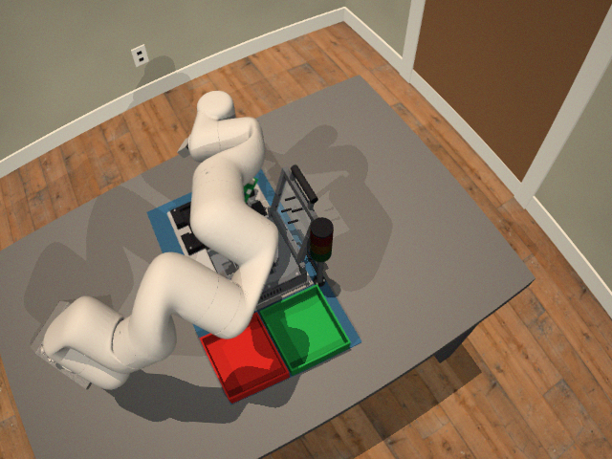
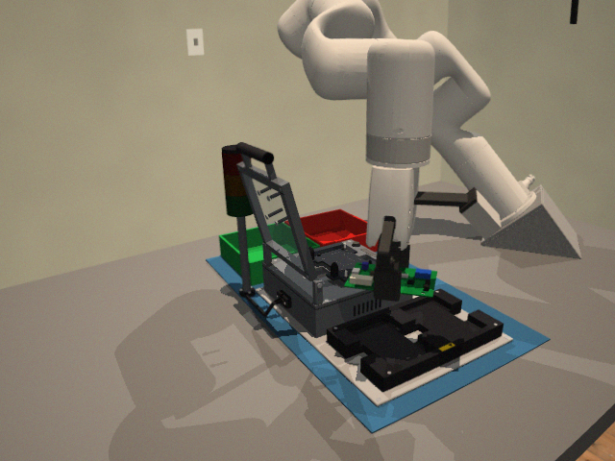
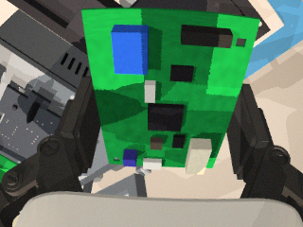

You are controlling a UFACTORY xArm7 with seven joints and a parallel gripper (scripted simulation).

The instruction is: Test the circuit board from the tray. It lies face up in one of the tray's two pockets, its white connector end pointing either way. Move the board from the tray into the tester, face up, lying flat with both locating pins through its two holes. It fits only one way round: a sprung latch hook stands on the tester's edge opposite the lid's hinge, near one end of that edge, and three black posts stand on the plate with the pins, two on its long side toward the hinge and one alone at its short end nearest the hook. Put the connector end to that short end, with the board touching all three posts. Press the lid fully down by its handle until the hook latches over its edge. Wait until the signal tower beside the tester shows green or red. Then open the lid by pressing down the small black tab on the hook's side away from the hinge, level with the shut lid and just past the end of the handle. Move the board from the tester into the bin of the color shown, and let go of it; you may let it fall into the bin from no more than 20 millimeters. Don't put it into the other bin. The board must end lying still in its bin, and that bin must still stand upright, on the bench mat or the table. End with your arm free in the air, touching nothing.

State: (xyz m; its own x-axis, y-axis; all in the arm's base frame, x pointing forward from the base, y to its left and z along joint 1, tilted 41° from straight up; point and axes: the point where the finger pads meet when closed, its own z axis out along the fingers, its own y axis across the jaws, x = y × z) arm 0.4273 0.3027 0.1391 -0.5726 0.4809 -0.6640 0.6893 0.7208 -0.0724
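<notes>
My gripper is now 4 cm past the tester plate, 16 cm to the left of it and 5 cm above it. The rest, counted from my hand: clear lid: 8 cm ahead, 17 cm to the right, 6 cm above; then green bin: 1 cm behind, 37 cm to the right, 11 cm below; then latch hook: 11 cm behind, 11 cm to the right, 3 cm below.
</notes>
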